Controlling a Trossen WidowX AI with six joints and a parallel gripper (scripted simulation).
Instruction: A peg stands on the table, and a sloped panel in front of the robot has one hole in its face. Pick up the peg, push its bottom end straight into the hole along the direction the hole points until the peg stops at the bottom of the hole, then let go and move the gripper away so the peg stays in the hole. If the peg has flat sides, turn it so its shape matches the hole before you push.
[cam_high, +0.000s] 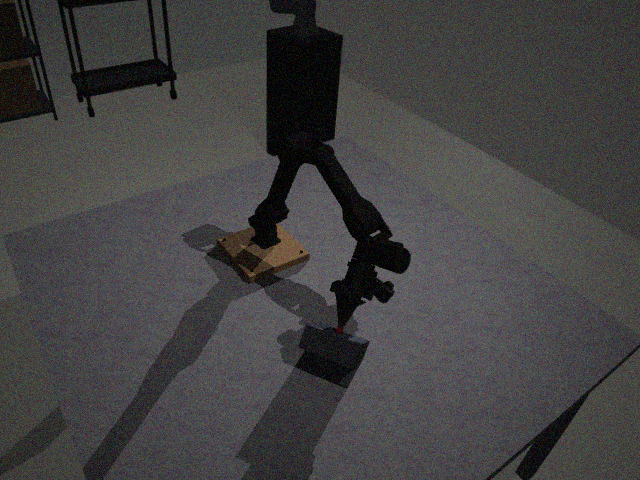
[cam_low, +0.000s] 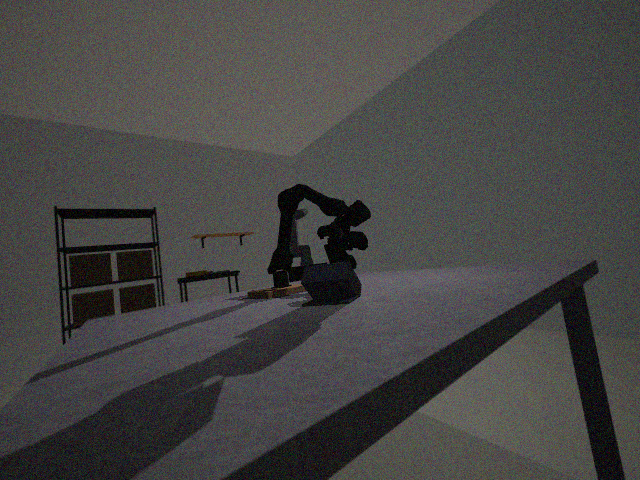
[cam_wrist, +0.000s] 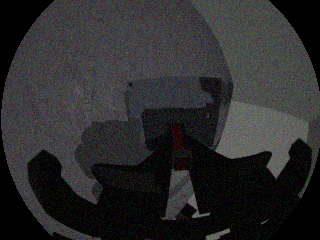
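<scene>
The red peg lies 1 cm to the left of my gripper tip and 1 cm above it. The rest, counted from my gripper tip: dark sloped panel (1 cm ahead, 3 cm to the right, 3 cm below).
</scene>
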